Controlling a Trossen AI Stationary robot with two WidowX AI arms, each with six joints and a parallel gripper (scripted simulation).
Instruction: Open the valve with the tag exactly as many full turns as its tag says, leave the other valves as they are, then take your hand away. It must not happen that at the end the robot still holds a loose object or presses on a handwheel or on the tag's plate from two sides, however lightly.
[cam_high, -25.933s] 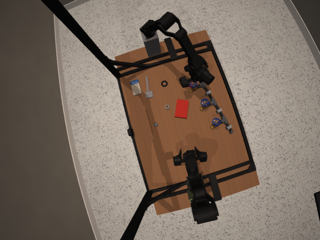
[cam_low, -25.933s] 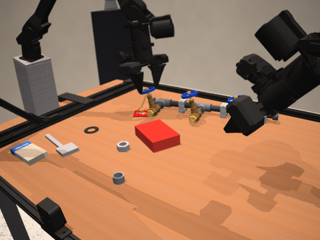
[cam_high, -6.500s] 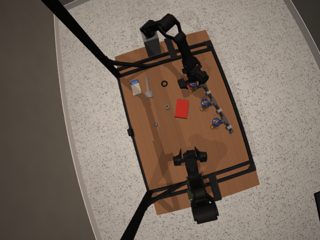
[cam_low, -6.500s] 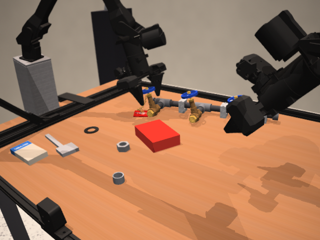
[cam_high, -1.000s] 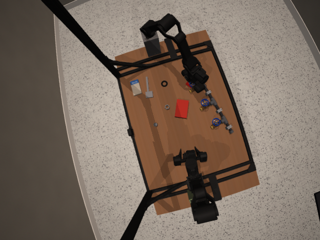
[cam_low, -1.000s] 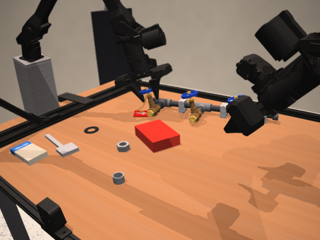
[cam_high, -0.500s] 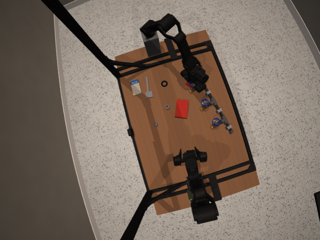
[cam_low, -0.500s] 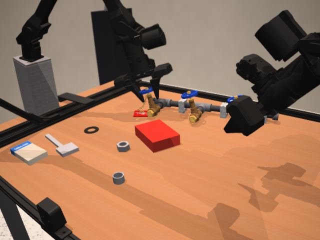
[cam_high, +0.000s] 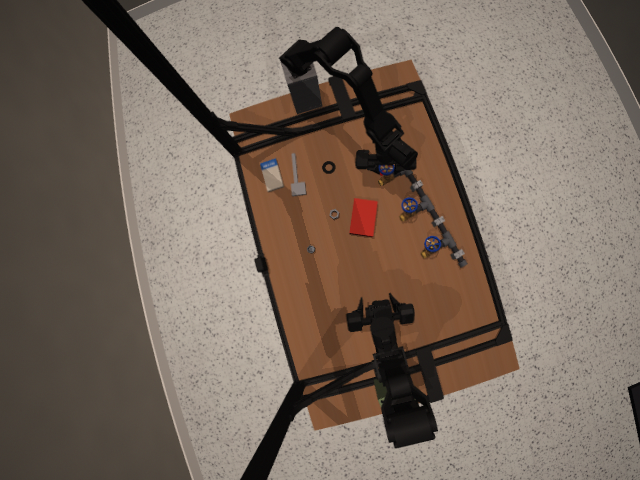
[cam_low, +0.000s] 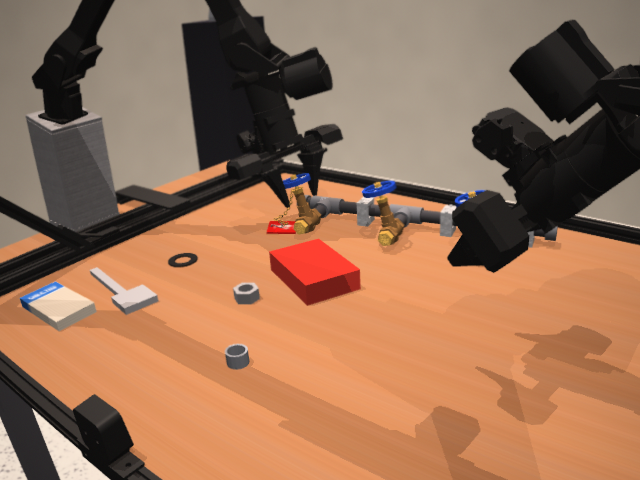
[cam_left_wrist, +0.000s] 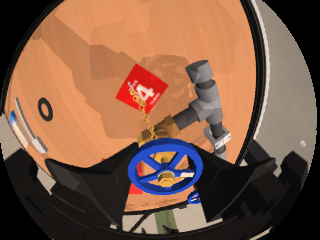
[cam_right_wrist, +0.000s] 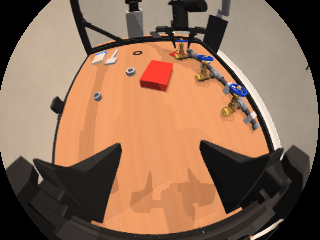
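The red tag lies 10 mm behind my left hand, 40 mm to the left of it and 90 mm below it. From my left hand the other things lie so: box: 380 mm behind, 120 mm to the left, 80 mm below; then red block: 110 mm behind, 120 mm to the right, 80 mm below; then grey t-shaped piece: 300 mm behind, 80 mm to the left, 90 mm below.
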